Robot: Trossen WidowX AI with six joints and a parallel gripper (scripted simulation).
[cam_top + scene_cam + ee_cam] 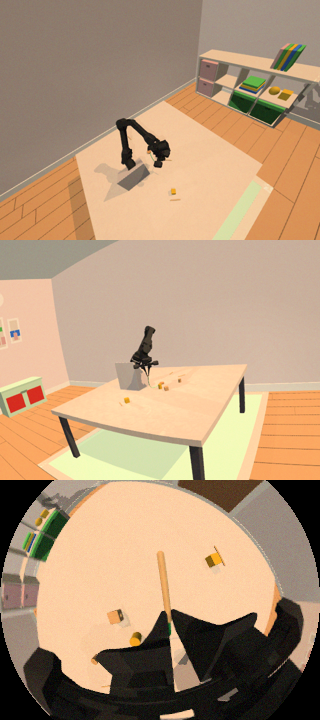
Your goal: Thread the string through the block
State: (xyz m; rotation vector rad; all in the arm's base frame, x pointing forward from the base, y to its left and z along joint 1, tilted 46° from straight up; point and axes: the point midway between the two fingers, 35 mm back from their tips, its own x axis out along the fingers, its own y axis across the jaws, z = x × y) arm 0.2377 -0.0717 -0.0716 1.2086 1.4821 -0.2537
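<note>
My gripper tip is now 10 mm short of the yellow cylinder, 110 mm to the right of it and 120 mm above it. Also, from my gripper tip: thin wooden stick (10 mm ahead, 10 mm to the right, 10 mm above); wooden block (80 mm ahead, 90 mm to the left, 130 mm below); orange cube (80 mm behind, 190 mm to the right, 130 mm below).
</note>
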